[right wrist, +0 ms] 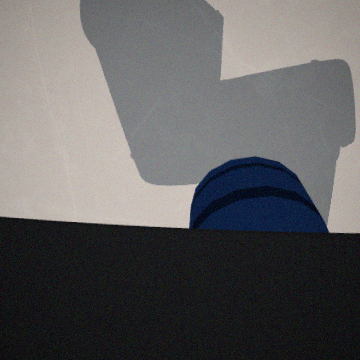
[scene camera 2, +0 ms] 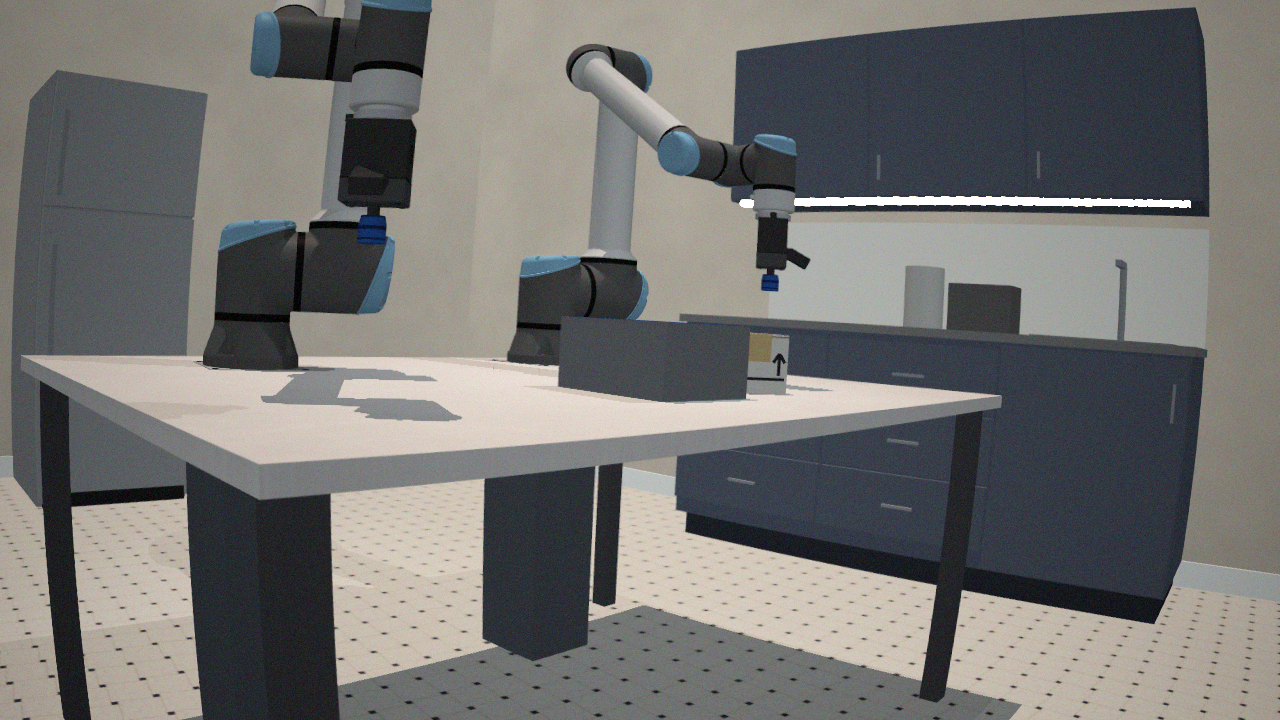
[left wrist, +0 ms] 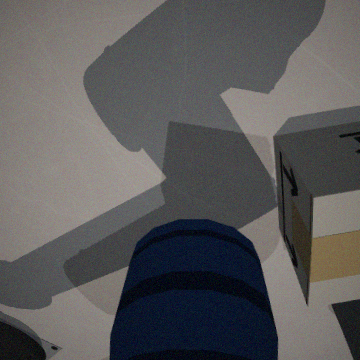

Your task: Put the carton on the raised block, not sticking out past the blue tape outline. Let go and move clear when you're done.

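Where they show: left hand at its tool point: (scene camera 2: 769,290) (left wrist: 194,269); right hand at its tool point: (right wrist: 247,208) (scene camera 2: 371,243); left arm's base at its link origin: (scene camera 2: 544,362) (left wrist: 2,341); right arm's base at its link origin: (scene camera 2: 250,366).
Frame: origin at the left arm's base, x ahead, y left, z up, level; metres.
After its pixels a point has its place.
Observation:
The carton (scene camera 2: 768,362) @(x 0.752, y -0.211, z 0.058 m) (left wrist: 335,215) @(x 0.650, y -0.103, z 0.108 m), white with a tan band and black arrows, stands upright on the table, partly hidden behind the raised block in the scene view. The grey raised block (scene camera 2: 653,360) @(x 0.737, y -0.544, z 0.061 m) stands on the table; its top face and the blue tape outline cannot be made out. My left gripper (scene camera 2: 769,284) (left wrist: 195,245), a blue suction cup, is open and empty, above the table and higher than the carton. My right gripper (scene camera 2: 371,232) (right wrist: 257,180) is open and empty, high above the table at the left of the scene view.
The table (scene camera 2: 358,456) @(x 0.952, y -1.231, z 0.000 m) carries both arm bases. A dark corner (left wrist: 349,327) @(x 0.554, y -0.314, z 0.067 m) shows below the carton in the left wrist view. A fridge (scene camera 2: 116,268) stands behind at the left, and blue cabinets (scene camera 2: 1092,447) stand behind at the right. Arm shadows fall on the table.

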